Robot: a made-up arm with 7 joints.
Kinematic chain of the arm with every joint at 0, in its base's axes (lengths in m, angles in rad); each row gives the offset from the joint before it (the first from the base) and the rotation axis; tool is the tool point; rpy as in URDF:
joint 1: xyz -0.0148 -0.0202 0.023 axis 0 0.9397 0.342
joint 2: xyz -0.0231 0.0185 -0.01 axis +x
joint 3: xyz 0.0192 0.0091 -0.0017 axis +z
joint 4: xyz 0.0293 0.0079 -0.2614 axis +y
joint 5: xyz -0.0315 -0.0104 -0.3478 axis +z
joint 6: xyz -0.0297 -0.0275 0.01 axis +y
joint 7: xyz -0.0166 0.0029 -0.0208 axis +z
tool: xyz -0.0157 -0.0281 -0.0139 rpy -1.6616 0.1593 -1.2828
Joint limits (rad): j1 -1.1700..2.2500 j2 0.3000..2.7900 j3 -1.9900..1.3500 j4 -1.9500..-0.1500 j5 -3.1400..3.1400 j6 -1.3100..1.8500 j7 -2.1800..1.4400
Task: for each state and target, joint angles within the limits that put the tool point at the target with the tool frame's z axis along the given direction. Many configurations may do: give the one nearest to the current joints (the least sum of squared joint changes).
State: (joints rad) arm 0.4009 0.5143 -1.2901 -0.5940 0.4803 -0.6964 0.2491
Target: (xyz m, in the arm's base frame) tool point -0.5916 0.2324 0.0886 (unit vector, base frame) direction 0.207 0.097 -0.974
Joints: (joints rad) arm 1.2762 1.1852 -1.8470 -0.7787 0.6383 -0.3389 0.5723
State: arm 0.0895 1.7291 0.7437 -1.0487 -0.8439 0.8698 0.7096
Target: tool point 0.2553 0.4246 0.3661 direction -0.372 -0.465 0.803
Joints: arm 0.2882 2.0595 0.8306 -0.9364 -0.1653 0.7514 1.2167
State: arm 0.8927 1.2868 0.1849 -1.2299 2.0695 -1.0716 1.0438
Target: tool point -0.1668 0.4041 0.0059 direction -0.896 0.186 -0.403
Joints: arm 1.5766 0.5670 1.0302 -1.6943 2.1523 -1.2667 1.2258
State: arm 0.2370 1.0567 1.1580 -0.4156 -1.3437 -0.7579 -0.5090
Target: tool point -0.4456 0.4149 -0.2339 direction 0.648 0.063 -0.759
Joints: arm 0.8080 0.4759 1.3500 -0.7279 -1.4209 -0.0699 -0.4503
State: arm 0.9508 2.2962 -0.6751 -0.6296 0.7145 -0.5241 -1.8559
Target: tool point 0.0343 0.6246 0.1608 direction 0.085 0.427 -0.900
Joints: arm 0.4369 1.8794 -0.2487 -0.2739 0.7727 -1.1450 -2.1800
